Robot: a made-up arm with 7 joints.
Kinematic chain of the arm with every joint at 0, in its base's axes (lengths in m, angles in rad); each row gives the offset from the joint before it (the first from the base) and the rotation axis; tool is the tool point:
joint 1: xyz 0 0 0 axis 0 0.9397 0.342
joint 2: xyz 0 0 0 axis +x
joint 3: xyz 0 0 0 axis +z
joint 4: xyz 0.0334 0 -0.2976 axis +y
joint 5: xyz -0.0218 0 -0.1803 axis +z
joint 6: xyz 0 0 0 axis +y
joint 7: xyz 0 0 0 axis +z
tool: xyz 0 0 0
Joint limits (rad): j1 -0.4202..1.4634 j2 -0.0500..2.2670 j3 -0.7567..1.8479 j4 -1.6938..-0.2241 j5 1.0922..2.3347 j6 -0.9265..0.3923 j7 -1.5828..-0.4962
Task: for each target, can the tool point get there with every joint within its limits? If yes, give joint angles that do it. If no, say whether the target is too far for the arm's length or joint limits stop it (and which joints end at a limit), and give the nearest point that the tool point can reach.
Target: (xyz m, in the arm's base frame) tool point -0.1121 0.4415 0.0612
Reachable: yes | joints 1.1741 1.2795 1.2893 -0.8512 1.5508 -0.3120 -0.9900
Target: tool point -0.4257 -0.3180 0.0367
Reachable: no: too far | nearest point -0.4591 -0.1191 -0.0807 | short by 0.233 m
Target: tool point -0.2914 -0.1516 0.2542
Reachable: no: joint limits stop it (at a limit: joint 1, joint 2, joint 3, joint 4) | nearest point -0.1743 0.1123 0.3025 | short by 0.293 m
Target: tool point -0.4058 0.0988 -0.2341
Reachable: yes | joints 1.1830 0.4521 -0.4142 -0.4315 1.6748 -0.3082 -1.2974
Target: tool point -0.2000 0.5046 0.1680
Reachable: no: too far | nearest point -0.1693 0.4272 0.1422 | short by 0.087 m
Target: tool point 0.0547 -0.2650 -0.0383
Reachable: no: joint limits stop it (at a limit: joint 1, joint 2, joint 3, joint 4) | nearest point 0.2310 -0.1905 -0.2117 | short by 0.258 m
